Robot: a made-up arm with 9 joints. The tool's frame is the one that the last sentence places.
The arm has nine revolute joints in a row. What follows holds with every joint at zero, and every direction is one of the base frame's. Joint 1 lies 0.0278 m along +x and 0.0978 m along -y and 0.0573 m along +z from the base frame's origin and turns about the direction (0.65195, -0.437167, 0.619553). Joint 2 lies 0.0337 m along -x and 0.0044 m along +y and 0.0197 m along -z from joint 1 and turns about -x. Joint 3 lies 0.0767 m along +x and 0.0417 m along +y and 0.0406 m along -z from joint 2 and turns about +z. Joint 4 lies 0.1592 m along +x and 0.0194 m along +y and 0.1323 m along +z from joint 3 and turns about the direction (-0.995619, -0.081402, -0.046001). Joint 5 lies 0.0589 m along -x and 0.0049 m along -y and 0.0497 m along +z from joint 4 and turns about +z. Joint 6 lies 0.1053 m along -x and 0.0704 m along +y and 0.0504 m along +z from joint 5 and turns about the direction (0.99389, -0.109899, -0.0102). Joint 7 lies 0.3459 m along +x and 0.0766 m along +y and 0.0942 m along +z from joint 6 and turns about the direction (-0.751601, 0.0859, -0.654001). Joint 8 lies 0.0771 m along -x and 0.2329 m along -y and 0.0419 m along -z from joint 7 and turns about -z. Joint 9 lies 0.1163 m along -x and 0.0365 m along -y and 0.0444 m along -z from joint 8 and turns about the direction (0.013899, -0.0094, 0.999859). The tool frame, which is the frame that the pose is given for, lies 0.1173 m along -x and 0.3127 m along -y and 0.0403 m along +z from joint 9; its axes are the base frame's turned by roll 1.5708, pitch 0.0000 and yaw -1.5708 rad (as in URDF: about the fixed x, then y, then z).
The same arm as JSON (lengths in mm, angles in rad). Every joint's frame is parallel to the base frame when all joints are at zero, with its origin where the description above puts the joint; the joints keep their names.
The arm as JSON. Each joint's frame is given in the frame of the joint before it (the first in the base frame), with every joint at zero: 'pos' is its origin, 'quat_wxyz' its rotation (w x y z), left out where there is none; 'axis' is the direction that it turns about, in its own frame. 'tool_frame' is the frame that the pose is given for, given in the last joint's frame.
{"length_unit": "mm", "angle_unit": "rad", "joints": [
  {"joint": "joint 1", "pos": [27.8, -97.8, 57.3], "axis": [0.65195, -0.437167, 0.619553]},
  {"joint": "joint 2", "pos": [-33.7, 4.4, -19.7], "axis": "-x"},
  {"joint": "joint 3", "pos": [76.7, 41.7, -40.6], "axis": "+z"},
  {"joint": "joint 4", "pos": [159.2, 19.4, 132.3], "axis": [-0.995619, -0.081402, -0.046001]},
  {"joint": "joint 5", "pos": [-58.9, -4.9, 49.7], "axis": "+z"},
  {"joint": "joint 6", "pos": [-105.3, 70.4, 50.4], "axis": [0.99389, -0.109899, -0.0102]},
  {"joint": "joint 7", "pos": [345.9, 76.6, 94.2], "axis": [-0.751601, 0.0859, -0.654001]},
  {"joint": "joint 8", "pos": [-77.1, -232.9, -41.9], "axis": "-z"},
  {"joint": "joint 9", "pos": [-116.3, -36.5, -44.4], "axis": [0.013899, -0.0094, 0.999859]}
], "tool_frame": {"pos": [-117.3, -312.7, 40.3], "quat_wxyz": [0.499998, 0.5, -0.500002, -0.5]}}

